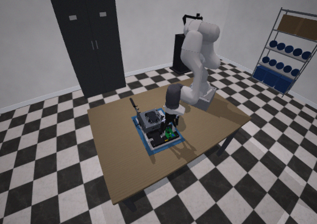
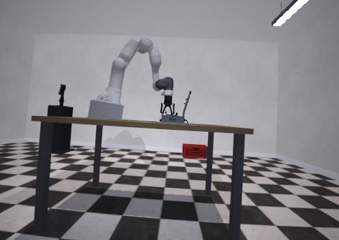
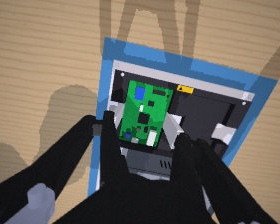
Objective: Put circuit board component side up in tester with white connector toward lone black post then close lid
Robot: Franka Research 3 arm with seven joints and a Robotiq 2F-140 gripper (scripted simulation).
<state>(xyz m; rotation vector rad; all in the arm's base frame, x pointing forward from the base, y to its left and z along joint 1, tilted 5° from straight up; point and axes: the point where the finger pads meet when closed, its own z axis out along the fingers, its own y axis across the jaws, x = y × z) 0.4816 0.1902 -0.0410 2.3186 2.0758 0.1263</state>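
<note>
Right now the green circuit board is 2 cm below my hand. The rest, counted from my hand: tester lid 17 cm ahead, 19 cm to the right, 14 cm above.
</note>
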